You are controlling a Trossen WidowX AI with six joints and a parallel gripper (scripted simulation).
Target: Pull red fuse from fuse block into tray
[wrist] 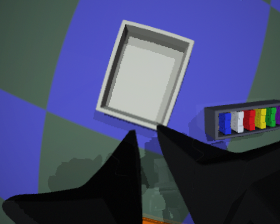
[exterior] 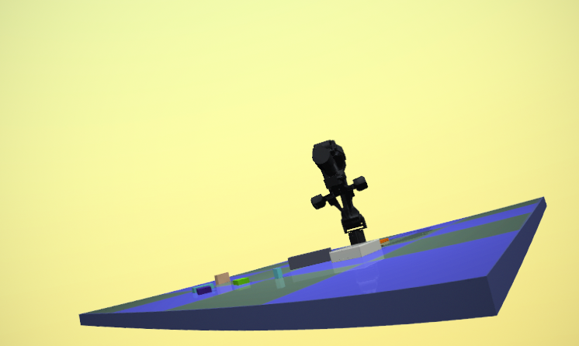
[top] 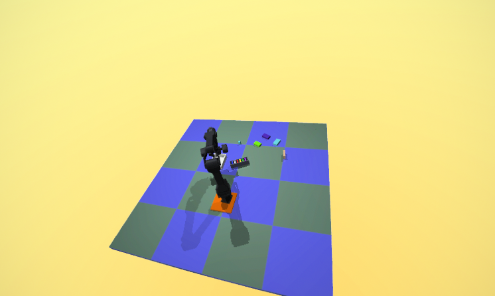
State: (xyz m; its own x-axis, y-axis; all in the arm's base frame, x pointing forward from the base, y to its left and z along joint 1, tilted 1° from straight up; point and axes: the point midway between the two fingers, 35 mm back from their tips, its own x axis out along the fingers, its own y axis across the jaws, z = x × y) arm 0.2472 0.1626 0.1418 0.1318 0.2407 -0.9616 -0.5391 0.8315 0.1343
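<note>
Now: gripper tip 50 mm short of the red fuse, 140 mm to the left of it and 100 mm above it. From my gripper tip the other things lie so: white tray (40 mm ahead, 30 mm to the left, 120 mm below); then white fuse (40 mm ahead, 120 mm to the right, 100 mm below); then yellow fuse (60 mm ahead, 160 mm to the right, 100 mm below).
</note>
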